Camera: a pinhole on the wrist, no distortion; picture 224 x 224 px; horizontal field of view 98.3 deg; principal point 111.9 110.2 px. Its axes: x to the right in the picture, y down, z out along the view. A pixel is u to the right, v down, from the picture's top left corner.
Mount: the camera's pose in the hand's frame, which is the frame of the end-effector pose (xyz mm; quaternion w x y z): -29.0 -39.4 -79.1 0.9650 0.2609 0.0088 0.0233
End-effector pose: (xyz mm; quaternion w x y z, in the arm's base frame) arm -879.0 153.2 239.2 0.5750 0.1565 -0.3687 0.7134
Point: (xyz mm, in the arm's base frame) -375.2 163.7 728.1
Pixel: 142 46
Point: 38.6 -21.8 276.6
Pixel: outside the picture
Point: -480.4 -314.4 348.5
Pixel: 43 96
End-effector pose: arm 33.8 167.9 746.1 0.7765 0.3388 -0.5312 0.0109
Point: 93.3 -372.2 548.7
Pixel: 122 53
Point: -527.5 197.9 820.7
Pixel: outside the picture
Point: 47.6 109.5 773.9
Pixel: 195 166
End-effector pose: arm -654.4 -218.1 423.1 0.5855 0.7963 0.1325 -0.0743
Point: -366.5 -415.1 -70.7
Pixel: 186 104
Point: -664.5 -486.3 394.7
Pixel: 111 205
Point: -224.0 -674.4 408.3
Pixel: outside the picture
